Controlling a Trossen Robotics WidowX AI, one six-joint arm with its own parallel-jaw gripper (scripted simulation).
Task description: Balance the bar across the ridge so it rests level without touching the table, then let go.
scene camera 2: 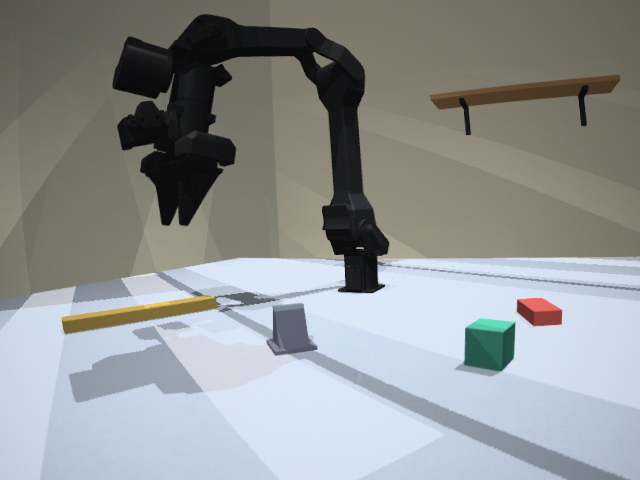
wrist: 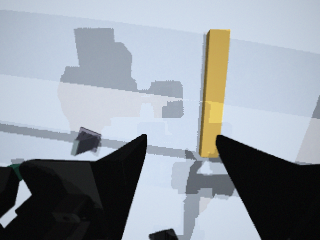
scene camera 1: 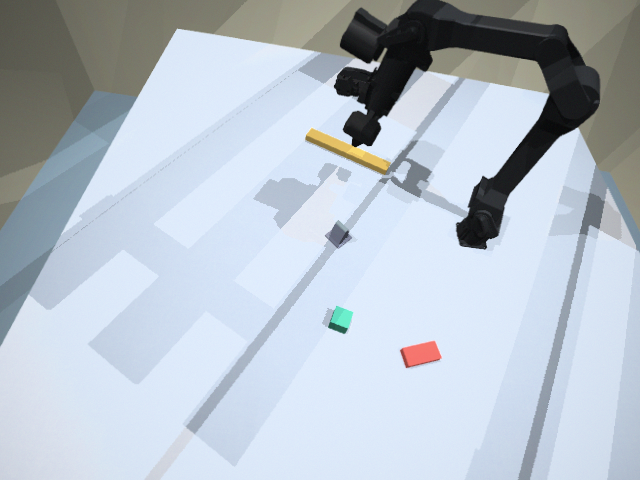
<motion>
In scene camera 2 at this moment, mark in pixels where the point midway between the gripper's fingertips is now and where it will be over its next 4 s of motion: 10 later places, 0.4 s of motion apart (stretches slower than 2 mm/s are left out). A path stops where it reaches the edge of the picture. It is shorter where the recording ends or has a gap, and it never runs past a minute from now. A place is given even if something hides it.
The gripper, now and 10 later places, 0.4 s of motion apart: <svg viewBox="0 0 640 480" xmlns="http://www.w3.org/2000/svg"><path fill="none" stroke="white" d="M174 225L160 253L158 280L158 295L160 307L161 309L159 295L157 274L156 254L161 250L177 250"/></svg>
</motion>
